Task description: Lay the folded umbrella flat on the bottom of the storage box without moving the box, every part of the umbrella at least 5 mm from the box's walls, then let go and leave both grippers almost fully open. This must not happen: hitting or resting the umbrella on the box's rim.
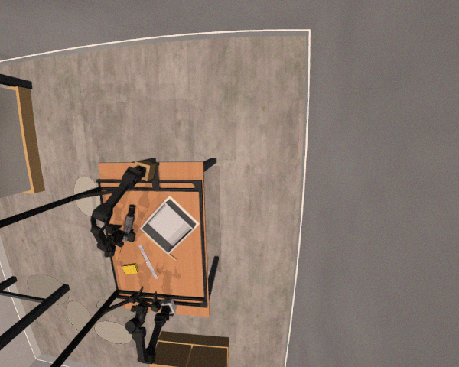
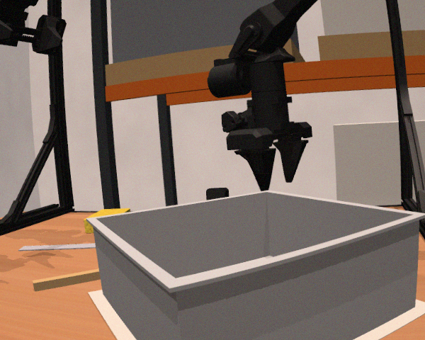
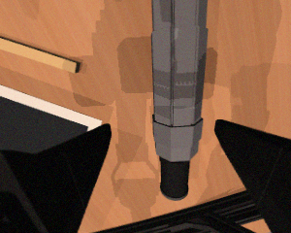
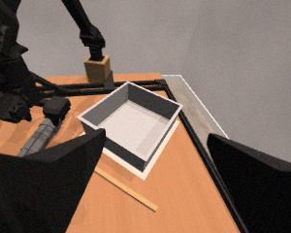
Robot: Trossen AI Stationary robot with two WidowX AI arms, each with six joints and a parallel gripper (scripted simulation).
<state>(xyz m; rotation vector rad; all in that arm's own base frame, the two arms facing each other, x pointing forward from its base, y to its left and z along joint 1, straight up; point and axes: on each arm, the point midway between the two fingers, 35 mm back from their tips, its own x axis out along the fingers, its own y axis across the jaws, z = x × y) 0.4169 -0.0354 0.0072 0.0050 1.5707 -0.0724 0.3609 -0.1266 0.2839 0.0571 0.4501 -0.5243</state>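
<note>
My left gripper is now 90 mm above the folded umbrella, 20 mm past it and 10 mm to the right of it. From my left hand the other things lie so: storage box (280 mm ahead, 70 mm below); thin wooden stick (180 mm to the right, 170 mm ahead, 120 mm below); metal ruler (320 mm to the right, 120 mm below, 60 mm ahead).
</note>
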